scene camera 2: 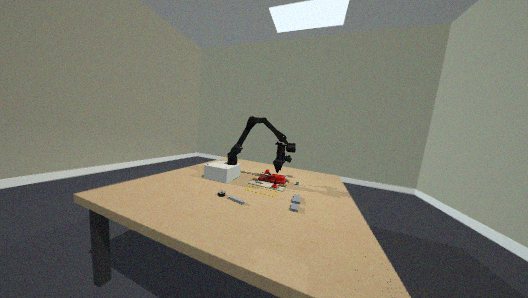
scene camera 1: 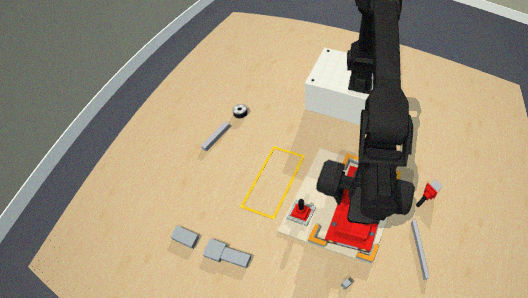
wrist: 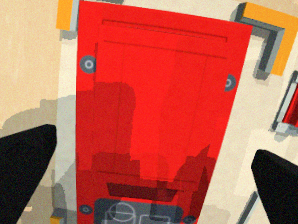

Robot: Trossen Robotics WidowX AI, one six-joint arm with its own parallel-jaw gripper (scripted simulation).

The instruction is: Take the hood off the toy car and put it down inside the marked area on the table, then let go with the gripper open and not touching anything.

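Observation:
My gripper's open and it's holding nothing; you'd find it at [scene camera 1: 360,208] and at [wrist: 157,147]. There's a red toy car, which I see at [scene camera 1: 330,237] and again in the wrist view at [wrist: 90,194]. And I can see a red hood [wrist: 158,95] too.

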